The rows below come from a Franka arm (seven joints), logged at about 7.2 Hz.
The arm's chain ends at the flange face. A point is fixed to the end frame.
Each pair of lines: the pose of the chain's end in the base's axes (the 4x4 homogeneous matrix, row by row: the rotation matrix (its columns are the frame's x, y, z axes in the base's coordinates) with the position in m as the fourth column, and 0 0 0 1 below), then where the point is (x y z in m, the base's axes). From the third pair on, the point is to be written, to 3 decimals.
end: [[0.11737, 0.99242, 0.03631, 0.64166], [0.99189, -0.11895, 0.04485, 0.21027], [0.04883, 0.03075, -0.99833, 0.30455], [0, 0, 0, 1]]
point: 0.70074 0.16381 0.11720
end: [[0.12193, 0.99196, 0.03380, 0.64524], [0.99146, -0.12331, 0.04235, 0.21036], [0.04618, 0.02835, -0.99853, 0.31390], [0, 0, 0, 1]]
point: 0.70361 0.16319 0.12650
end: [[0.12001, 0.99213, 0.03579, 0.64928], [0.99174, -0.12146, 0.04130, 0.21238], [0.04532, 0.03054, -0.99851, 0.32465], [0, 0, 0, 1]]
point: 0.708 0.165 0.137
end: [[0.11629, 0.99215, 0.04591, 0.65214], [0.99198, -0.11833, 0.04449, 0.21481], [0.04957, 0.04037, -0.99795, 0.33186], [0, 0, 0, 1]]
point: 0.713 0.168 0.145
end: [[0.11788, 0.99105, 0.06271, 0.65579], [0.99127, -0.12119, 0.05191, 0.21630], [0.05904, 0.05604, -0.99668, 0.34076], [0, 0, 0, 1]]
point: 0.720 0.171 0.155
